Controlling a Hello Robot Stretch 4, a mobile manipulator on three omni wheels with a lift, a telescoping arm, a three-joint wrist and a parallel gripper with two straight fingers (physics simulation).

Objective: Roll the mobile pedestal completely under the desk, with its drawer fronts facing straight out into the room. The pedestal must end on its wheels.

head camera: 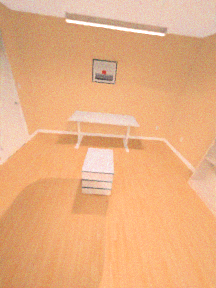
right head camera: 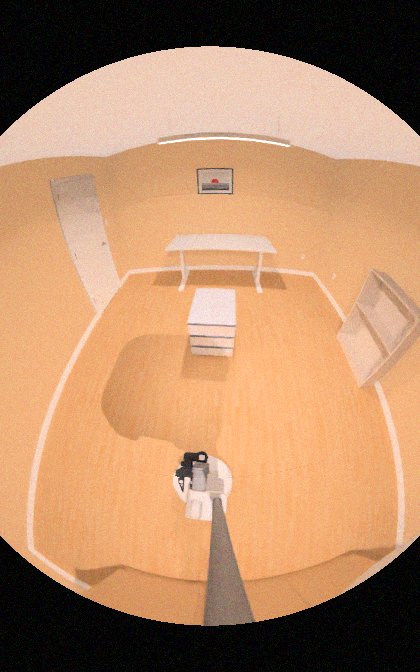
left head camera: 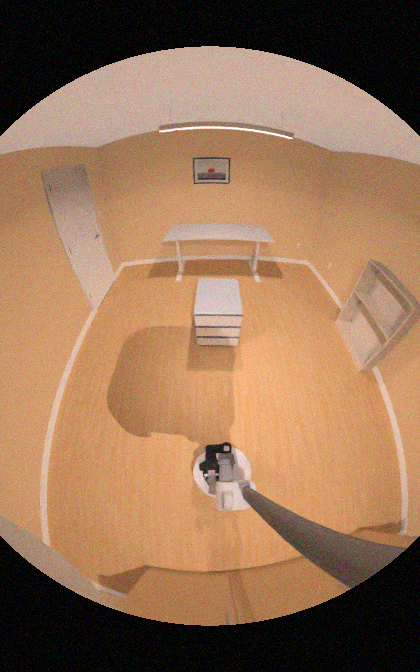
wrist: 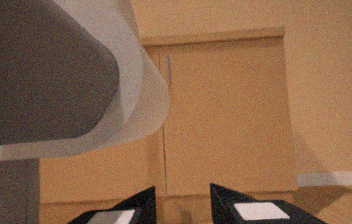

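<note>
The white pedestal [head camera: 99,161] [left head camera: 217,296] [right head camera: 215,306] stands upright on the floor in front of the desk, its drawer fronts facing the robot. Its wheels are too small to make out. The pale desk [head camera: 103,118] [left head camera: 218,233] [right head camera: 221,242] stands by the far wall on two legs, with open space between them. The pedestal is outside the desk's footprint, roughly in line with the gap between the legs, and does not touch them. My gripper [wrist: 183,202] is open and empty in the wrist view. It is folded in over the robot's base, well away from the pedestal.
A pale open shelf unit [left head camera: 378,261] [right head camera: 381,272] stands against the right wall. A white door [left head camera: 80,225] [right head camera: 82,235] is in the left wall. A wooden cabinet [wrist: 225,115] shows behind the fingers in the wrist view. A framed picture [head camera: 104,71] hangs above the desk.
</note>
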